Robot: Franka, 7 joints.
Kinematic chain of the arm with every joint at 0, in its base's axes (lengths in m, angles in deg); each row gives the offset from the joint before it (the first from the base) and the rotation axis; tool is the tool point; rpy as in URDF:
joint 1: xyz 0 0 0.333 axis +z
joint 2: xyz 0 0 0 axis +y
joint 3: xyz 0 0 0.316 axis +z
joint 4: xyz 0.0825 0 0 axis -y
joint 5: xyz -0.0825 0 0.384 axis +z
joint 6: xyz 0 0 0 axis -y
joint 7: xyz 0.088 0 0 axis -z
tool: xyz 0 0 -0.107 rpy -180 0 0
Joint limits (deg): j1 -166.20..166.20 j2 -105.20..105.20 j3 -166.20..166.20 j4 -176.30..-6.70 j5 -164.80..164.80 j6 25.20..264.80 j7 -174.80..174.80
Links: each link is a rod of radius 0.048 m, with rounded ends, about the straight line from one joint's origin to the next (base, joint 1, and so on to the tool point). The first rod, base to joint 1, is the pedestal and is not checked.
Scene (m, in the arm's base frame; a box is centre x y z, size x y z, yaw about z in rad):
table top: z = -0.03
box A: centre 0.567 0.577 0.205 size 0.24 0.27 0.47 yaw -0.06
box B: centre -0.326 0.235 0.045 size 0.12 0.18 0.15 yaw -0
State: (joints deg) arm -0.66 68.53 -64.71 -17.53 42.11 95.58 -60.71
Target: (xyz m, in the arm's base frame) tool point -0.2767 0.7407 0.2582
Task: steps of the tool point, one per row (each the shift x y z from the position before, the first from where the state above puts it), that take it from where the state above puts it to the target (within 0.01 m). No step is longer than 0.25 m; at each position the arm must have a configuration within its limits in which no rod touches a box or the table.
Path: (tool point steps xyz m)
1: 0.0256 0.1645 0.0552
2: -0.0174 0.1650 0.0590
3: -0.0593 0.1525 0.0611
4: -0.0950 0.1280 0.0606
5: -0.1110 0.1741 -0.0909
6: -0.1672 0.1321 -0.0943
7: -0.2055 0.0715 -0.0941
8: -0.2190 0.0007 -0.0904
9: -0.2063 -0.0694 -0.0839

